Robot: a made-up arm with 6 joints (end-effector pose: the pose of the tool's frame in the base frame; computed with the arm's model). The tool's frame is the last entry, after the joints. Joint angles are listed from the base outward.
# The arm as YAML. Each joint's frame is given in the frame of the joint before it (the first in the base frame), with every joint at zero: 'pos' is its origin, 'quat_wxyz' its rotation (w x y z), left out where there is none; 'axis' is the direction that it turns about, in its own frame. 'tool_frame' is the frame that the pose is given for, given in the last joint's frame.
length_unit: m
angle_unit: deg
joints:
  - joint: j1
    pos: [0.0, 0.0, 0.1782]
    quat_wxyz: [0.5, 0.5, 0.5, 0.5]
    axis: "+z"
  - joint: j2
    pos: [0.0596, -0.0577, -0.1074]
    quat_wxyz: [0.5, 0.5, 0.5, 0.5]
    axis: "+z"
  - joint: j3
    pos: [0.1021, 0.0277, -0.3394]
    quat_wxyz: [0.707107, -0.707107, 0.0, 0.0]
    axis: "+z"
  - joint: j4
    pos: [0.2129, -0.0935, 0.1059]
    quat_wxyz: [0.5, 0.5, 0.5, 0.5]
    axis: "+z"
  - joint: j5
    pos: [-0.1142, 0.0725, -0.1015]
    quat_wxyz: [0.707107, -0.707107, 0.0, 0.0]
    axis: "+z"
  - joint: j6
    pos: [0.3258, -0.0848, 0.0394]
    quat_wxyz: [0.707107, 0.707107, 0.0, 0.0]
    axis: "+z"
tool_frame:
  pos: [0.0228, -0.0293, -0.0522]
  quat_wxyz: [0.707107, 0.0, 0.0, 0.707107]
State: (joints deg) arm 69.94 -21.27 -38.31 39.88 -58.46 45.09
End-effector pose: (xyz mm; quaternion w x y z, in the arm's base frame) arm -10.9 -320.6 391.2 0.8298 -0.3493 -0.1335 0.4143
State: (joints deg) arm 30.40 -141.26 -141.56 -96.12 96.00 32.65
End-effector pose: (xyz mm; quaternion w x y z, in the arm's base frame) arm -489.9 -288.6 -162.8 0.1809 0.7028 0.5619 0.3970
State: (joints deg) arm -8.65 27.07 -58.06 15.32 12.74 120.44
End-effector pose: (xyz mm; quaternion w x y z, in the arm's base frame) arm 285.4 -266.7 195.4 0.2686 0.0591 0.5068 0.8170
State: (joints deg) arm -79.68 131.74 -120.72 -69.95 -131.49 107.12
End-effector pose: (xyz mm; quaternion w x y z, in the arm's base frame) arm -571.8 -350.3 137.9 0.8585 0.3346 -0.3120 0.2317
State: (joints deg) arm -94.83 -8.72 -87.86 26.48 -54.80 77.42
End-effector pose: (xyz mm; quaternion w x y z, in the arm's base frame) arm 162.9 -1.5 30.7 0.4152 0.5897 -0.6488 0.2426
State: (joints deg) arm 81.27 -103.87 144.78 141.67 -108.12 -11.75
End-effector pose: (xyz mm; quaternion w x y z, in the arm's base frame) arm 182.7 -1.1 -308.0 0.7021 -0.1563 0.3552 0.5970
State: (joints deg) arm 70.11 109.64 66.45 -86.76 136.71 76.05
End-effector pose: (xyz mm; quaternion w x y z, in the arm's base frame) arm -248.5 452.6 -133.7 0.7556 0.2220 0.1261 -0.6031
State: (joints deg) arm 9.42 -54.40 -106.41 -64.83 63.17 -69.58
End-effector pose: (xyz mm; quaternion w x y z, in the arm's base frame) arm -156.0 -435.2 231.9 0.2442 0.2877 -0.7931 -0.4781
